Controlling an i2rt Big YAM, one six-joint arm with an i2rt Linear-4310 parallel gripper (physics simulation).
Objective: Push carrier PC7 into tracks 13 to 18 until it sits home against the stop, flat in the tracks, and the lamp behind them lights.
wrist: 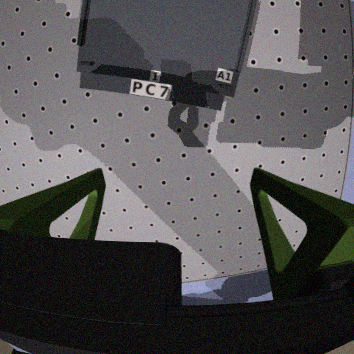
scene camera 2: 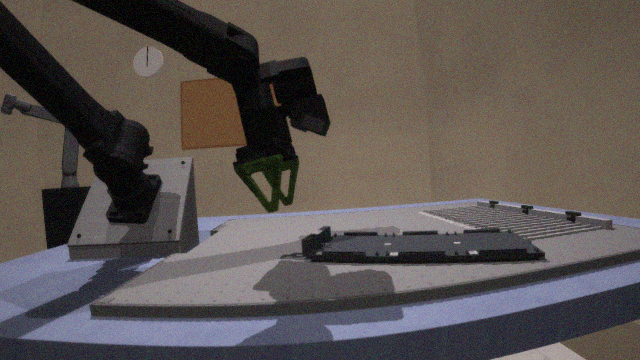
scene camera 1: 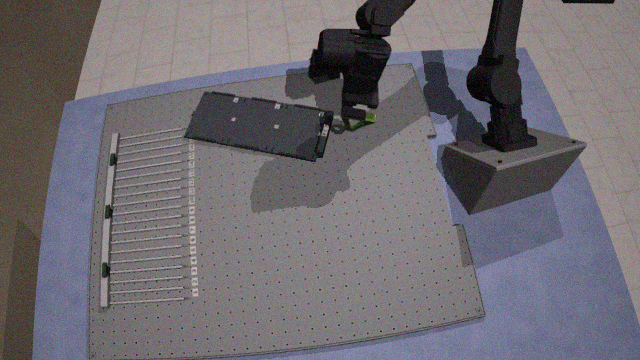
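Seen in the pictures: gripper, fingertip midpoint: (wrist: 177,175) (scene camera 2: 281,208) (scene camera 1: 349,111); arm's base, link origin: (scene camera 2: 136,199) (scene camera 1: 508,143).
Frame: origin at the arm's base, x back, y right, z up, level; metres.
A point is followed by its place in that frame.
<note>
Carrier PC7 (scene camera 1: 255,132) @(z -0.082, x -0.518, y 0.177 m) (scene camera 2: 425,245) @(z -0.081, x -0.517, y 0.217 m) (wrist: 165,30) @(z -0.081, x -0.410, y 0.160 m) is a long dark plate lying low on the board, turned at an angle to the tracks (scene camera 1: 150,133) (scene camera 2: 500,222). Its far end is at the near ends of the uppermost tracks in scene camera 1 and covers some number labels. Its raised, PC7-labelled end faces the arm. The stop rail (scene camera 1: 106,235) @(z -0.076, x -0.873, y -0.018 m) (scene camera 2: 592,220) @(z -0.080, x -0.856, y 0.221 m) is apart from the carrier; the dark green blocks on it look unlit. My gripper (scene camera 1: 348,126) (scene camera 2: 279,207) @(z -0.019, x -0.314, y 0.147 m) (wrist: 177,175) @(z -0.019, x -0.314, y 0.147 m) is open and empty, raised above the board just beyond the labelled end.
The perforated grey board (scene camera 1: 300,280) @(z -0.092, x -0.474, y -0.169 m) (scene camera 2: 200,295) @(z -0.092, x -0.224, y 0.307 m) lies on a blue table (scene camera 1: 530,300) @(z -0.105, x -0.022, y -0.315 m) (scene camera 2: 160,332) @(z -0.105, x -0.200, y 0.364 m). The arm's wedge-shaped base (scene camera 1: 515,180) @(z 0.015, x -0.030, y -0.093 m) (scene camera 2: 155,205) @(z -0.013, x -0.048, y 0.009 m) stands beside the board's near edge. Arm shadows cross the board and part of the carrier.
</note>
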